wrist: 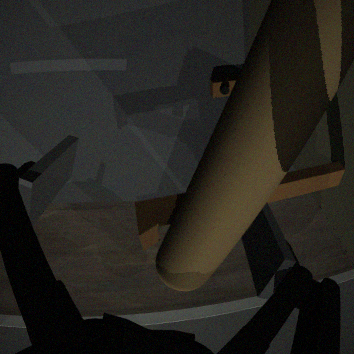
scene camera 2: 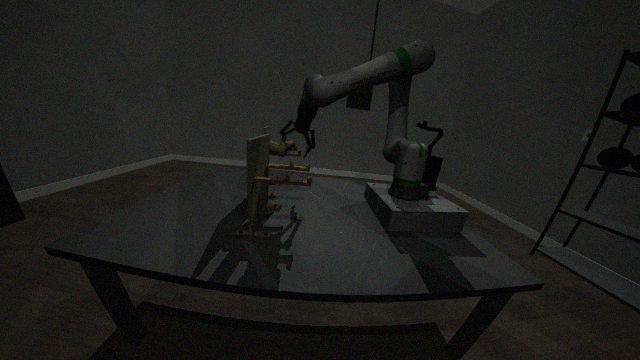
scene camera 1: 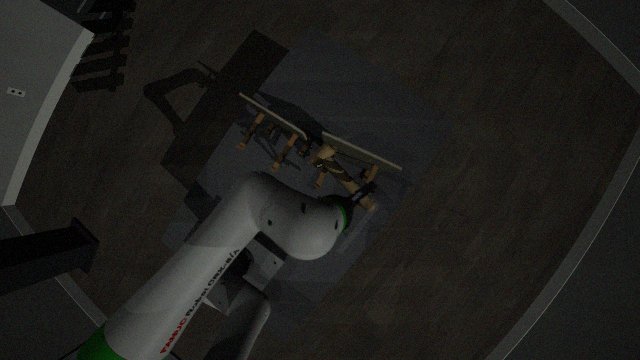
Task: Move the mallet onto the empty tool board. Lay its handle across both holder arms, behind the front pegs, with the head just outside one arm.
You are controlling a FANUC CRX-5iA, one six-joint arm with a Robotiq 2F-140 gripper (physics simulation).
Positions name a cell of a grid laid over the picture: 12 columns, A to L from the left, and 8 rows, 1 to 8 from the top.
Scene:
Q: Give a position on a tool board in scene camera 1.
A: At F3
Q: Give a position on a tool board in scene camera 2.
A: At E4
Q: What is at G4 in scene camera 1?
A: A mallet.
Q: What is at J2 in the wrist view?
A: A mallet.

